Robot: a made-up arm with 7 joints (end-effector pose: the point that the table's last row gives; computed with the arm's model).
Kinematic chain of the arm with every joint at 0, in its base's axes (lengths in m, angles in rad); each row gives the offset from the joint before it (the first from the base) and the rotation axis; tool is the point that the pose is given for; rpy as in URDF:
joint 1: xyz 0 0 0.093 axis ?
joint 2: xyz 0 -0.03 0.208 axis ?
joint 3: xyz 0 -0.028 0.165 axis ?
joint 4: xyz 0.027 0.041 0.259 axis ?
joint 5: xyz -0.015 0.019 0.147 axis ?
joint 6: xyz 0 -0.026 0.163 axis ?
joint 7: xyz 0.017 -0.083 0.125 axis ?
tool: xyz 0 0 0 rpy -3.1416 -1.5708 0
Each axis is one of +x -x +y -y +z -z.
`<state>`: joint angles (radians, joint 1 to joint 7).
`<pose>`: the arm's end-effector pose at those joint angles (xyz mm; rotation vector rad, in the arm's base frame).
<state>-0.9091 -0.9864 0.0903 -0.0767 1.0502 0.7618 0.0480</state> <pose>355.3 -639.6 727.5 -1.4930 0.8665 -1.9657</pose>
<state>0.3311 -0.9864 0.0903 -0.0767 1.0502 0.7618 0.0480</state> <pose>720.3 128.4 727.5 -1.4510 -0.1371 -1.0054</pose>
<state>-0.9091 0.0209 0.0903 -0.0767 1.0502 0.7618 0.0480</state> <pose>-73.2 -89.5 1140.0 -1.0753 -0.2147 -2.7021</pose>
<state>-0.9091 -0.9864 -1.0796 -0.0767 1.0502 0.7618 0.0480</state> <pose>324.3 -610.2 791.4 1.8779 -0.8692 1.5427</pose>
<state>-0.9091 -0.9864 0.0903 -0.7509 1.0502 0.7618 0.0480</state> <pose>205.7 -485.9 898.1 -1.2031 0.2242 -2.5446</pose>
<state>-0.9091 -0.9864 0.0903 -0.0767 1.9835 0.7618 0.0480</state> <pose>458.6 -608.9 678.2 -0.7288 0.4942 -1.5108</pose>
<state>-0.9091 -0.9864 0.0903 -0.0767 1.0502 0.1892 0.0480</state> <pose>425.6 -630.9 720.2 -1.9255 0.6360 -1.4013</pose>
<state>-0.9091 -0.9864 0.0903 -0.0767 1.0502 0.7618 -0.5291</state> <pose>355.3 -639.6 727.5 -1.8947 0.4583 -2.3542</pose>
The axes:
joint 1: +z
joint 2: -y
joint 3: +z
joint 4: +y
joint 5: +z
joint 6: -y
joint 7: +x

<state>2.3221 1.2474 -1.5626 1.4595 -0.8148 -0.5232 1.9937</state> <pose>701.9 -36.2 399.4 2.2099 -1.5419 -0.7324</pose>
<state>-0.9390 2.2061 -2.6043 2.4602 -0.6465 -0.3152 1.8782</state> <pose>-86.7 -171.8 -16.8 -0.3120 1.0895 0.7010</pose>
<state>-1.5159 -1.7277 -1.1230 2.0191 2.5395 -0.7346 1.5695</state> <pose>-311.7 -242.4 -93.8 1.5813 1.1237 -0.0171</pose>
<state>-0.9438 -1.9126 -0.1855 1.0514 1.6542 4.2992 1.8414</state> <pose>251.5 -238.9 -148.0 -0.3840 -0.1347 2.4758</pose>
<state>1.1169 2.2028 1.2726 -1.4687 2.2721 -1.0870 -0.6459</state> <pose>192.7 -298.0 -213.3 -1.2370 -0.7030 0.3631</pose>
